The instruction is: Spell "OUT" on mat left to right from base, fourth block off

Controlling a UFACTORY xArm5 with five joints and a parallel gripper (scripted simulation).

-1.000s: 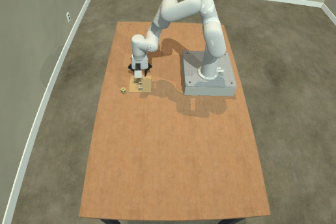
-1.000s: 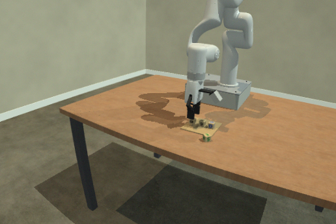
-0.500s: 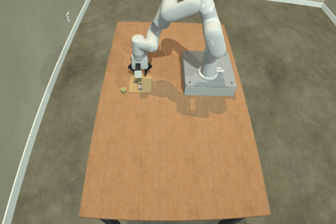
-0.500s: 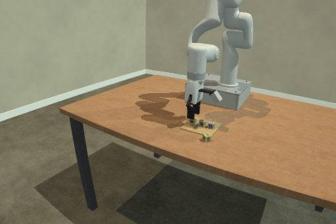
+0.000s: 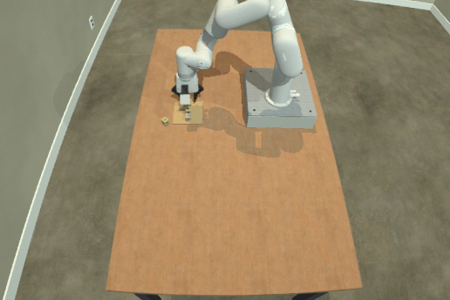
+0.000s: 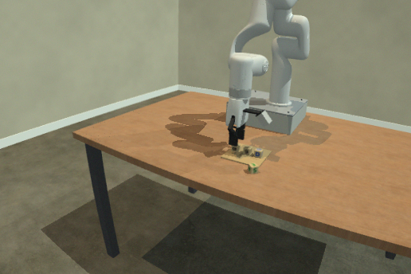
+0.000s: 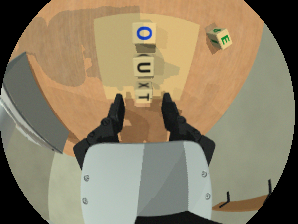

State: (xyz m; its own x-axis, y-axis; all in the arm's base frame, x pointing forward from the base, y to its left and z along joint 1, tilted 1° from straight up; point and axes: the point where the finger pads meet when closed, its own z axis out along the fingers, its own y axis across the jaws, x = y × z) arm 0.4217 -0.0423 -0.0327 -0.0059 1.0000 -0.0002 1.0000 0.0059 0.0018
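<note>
The U block is 40 mm to the left of my hand and 40 mm below it. Also, from my hand: tan mat (50 mm below, 40 mm to the left).
</note>
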